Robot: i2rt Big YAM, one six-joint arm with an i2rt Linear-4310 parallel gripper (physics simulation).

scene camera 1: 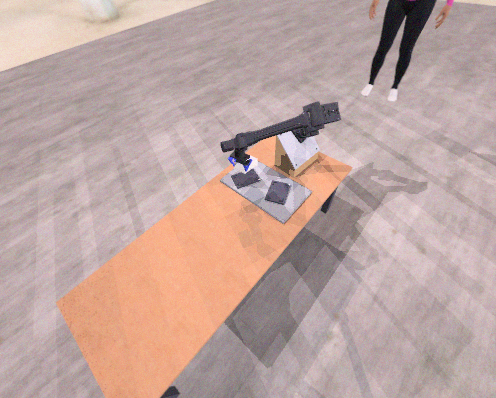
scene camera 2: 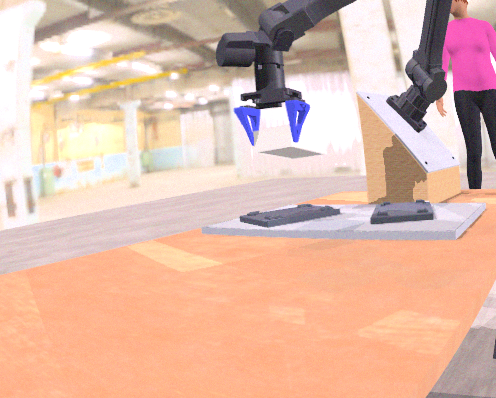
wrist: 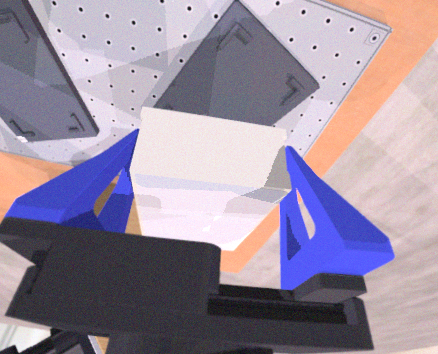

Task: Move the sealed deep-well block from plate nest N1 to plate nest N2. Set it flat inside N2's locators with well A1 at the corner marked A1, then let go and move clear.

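Places are measured from the arm's base along level axes (x back, y right, z up), in centimetres.
Where they show: gripper, fingertip midpoint: (scene camera 1: 240, 168) (scene camera 2: 274, 144) (wrist: 213, 144); arm's base, link origin: (scene camera 1: 298, 132) (scene camera 2: 405, 115) (wrist: 89, 336).
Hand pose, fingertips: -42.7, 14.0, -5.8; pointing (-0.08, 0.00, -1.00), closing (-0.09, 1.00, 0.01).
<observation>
Things, the pixels of their top centre, and the offset from my fingertips, as dx, dy, dz. Level surfaces: height alone.
- sealed deep-well block, top centre: (wrist: 194, 238) (scene camera 2: 288, 125) (scene camera 1: 245, 159) +5.4, -0.1, +3.4
- dark nest N1, top centre: (wrist: 226, 107) (scene camera 2: 289, 209) (scene camera 1: 245, 176) +5.3, +1.5, -12.7
- grey perforated base plate, top centre: (wrist: 111, 95) (scene camera 2: 356, 214) (scene camera 1: 264, 185) +7.8, -12.0, -14.4
- orange table, surface height: dz -15.8
My gripper (scene camera 1: 240, 164) (scene camera 2: 275, 142) (wrist: 213, 144) is shut on the sealed deep-well block (scene camera 1: 253, 162) (scene camera 2: 291, 153) (wrist: 207, 150), one blue finger on each side. The white block hangs well above the plate and looks about level; its grey underside shows in scene camera 2. Below it is the dark nest N1 (scene camera 1: 245, 178) (scene camera 2: 290, 215) (wrist: 245, 75), with no block in it. The other dark nest, N2 (scene camera 1: 278, 192) (scene camera 2: 402, 212) (wrist: 35, 90), has small raised corner locators and is also unoccupied. Well A1 and the A1 corner mark cannot be made out.
Both nests sit on a grey perforated base plate (scene camera 1: 292, 209) (scene camera 2: 345, 230) (wrist: 112, 37) on the orange table (scene camera 1: 150, 260) (scene camera 2: 200, 310). The arm's wedge-shaped wooden mount (scene camera 1: 287, 157) (scene camera 2: 377, 160) stands behind the plate, near N2. A person (scene camera 1: 405, 40) (scene camera 2: 470, 60) stands beyond the table.
</observation>
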